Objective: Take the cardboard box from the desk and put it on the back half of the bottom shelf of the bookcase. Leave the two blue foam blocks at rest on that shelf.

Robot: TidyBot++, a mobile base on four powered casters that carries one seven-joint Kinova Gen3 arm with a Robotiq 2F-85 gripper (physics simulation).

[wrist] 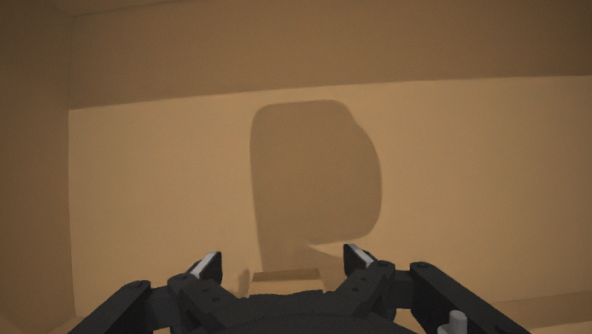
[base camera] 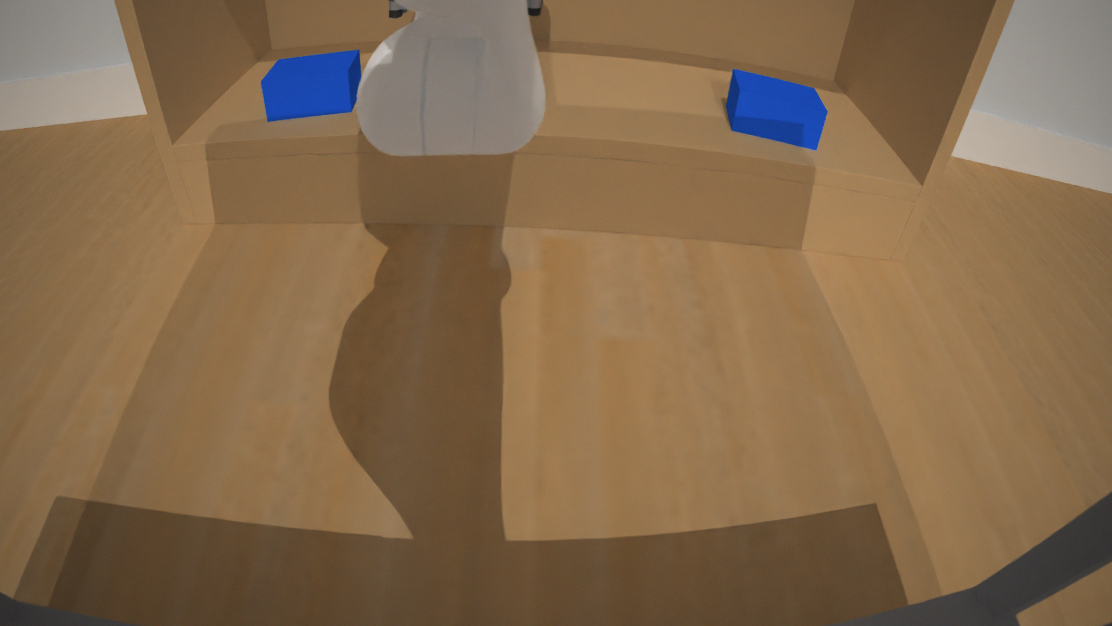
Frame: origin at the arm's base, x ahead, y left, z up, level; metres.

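Seen in the pictures: gripper, fingertip midpoint: (wrist: 283,261).
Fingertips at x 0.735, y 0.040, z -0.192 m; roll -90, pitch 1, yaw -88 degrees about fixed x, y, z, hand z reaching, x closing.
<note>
Pixels of each thing's top centre, then the offset from my fingertips to it. Level surfaces: height alone.
- cardboard box, middle of its top: (wrist: 286,290) dy -0.001, dx -0.011, dz -0.014 m
- bottom shelf, its level: dz -0.104 m
- left block, middle of its top: (base camera: 310,64) dy +0.151, dx -0.084, dz -0.059 m
- right block, middle of its top: (base camera: 779,88) dy -0.307, dx -0.118, dz -0.059 m
- Wooden floor, its level: dz -0.204 m
The cardboard box (wrist: 286,286) shows in part low in the wrist view, upright near the back panel; the gripper's body hides its lower part. My gripper (wrist: 283,261) is open and empty, its fingers apart, with the box's upper part showing between and below the fingertips. In the base view the white arm hides the box. Two blue foam blocks rest on the bottom shelf (base camera: 638,85): the left block (base camera: 311,87) is beside the arm, the right block (base camera: 774,110) is near the right side.
The bookcase (base camera: 926,77) has side panels on both sides and a back panel (wrist: 475,175) behind the box. The arm (base camera: 451,93) reaches over the shelf's front edge, close to the left block. Wooden floor (base camera: 661,388) lies in front, with shadows across it.
</note>
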